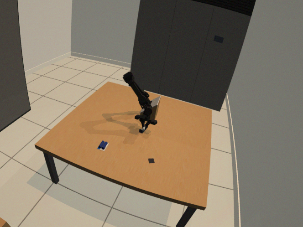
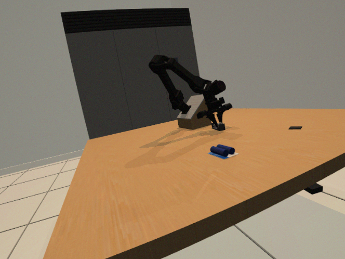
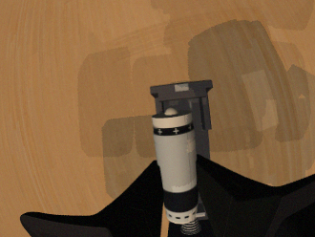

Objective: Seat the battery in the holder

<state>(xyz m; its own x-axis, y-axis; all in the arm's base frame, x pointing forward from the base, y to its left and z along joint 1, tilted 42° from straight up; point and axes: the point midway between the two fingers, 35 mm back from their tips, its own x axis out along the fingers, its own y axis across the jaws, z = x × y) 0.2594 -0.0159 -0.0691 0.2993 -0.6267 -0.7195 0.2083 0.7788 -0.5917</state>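
The battery lies 1 cm above my gripper tip. Also, from my gripper tip: flat black square (33 cm ahead, 14 cm to the left, 1 cm below); then card (32 cm ahead, 24 cm to the right).
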